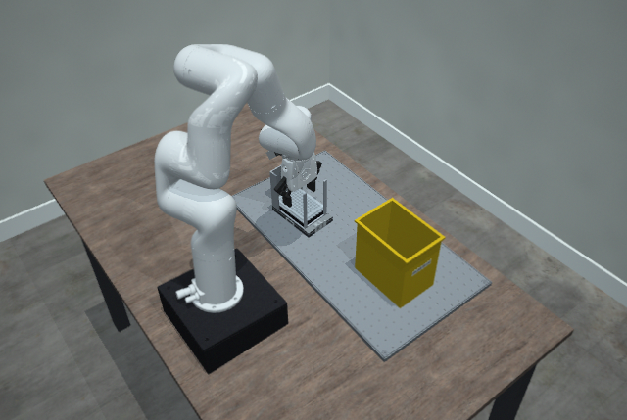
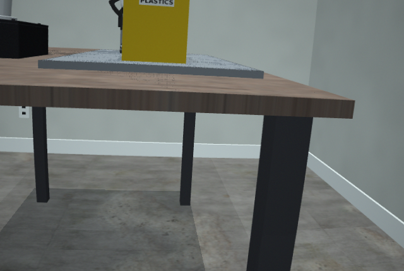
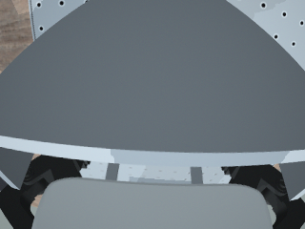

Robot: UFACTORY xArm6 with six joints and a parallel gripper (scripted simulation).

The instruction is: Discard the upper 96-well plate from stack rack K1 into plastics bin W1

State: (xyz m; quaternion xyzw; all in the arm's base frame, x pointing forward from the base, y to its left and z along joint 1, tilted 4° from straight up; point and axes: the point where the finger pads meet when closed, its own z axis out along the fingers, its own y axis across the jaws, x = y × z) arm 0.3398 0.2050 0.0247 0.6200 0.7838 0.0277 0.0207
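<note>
My gripper is now 40 mm above the white 96-well plate. Also, from my hand: black plate: 50 mm below; yellow plastics bin W1: 100 mm ahead, 330 mm to the right, 10 mm above.
</note>
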